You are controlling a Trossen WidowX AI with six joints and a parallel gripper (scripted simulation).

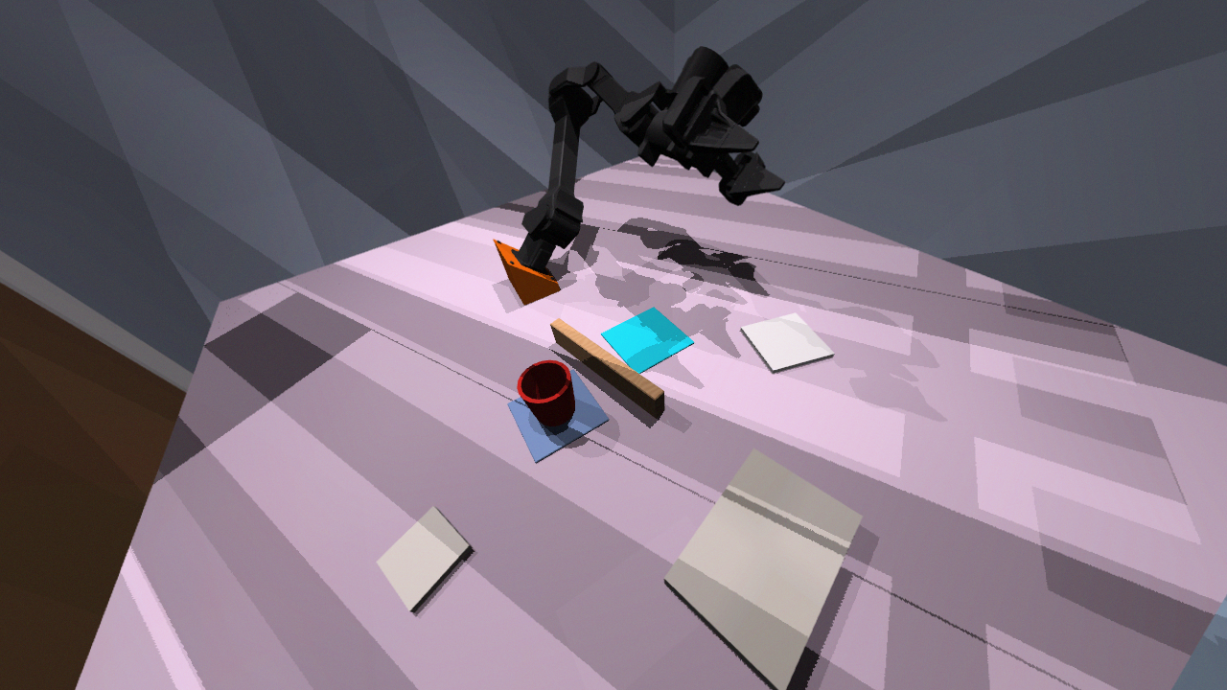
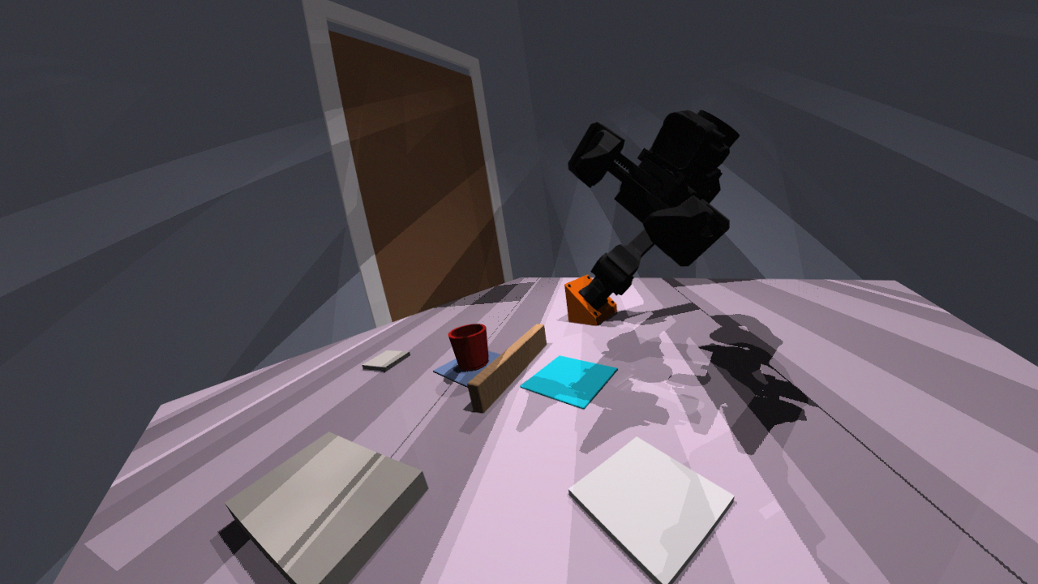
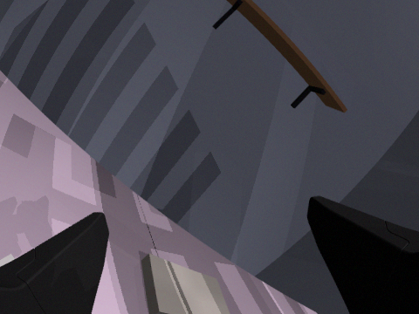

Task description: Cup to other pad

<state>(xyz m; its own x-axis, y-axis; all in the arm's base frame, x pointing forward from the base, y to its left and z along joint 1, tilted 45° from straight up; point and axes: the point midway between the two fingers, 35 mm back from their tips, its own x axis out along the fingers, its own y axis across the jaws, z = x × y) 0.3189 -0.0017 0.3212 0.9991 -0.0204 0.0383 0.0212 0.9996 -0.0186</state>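
Now: gripper tip 4 cm past the dark red cup, 33 cm to the left of it and 23 cm above it. The rest, counted from my gripper tip: light blue pad: 4 cm behind, 32 cm to the right, 28 cm below; wooden bar: 6 cm behind, 23 cm to the right, 26 cm below; teal pad: 8 cm behind, 13 cm to the right, 28 cm below.
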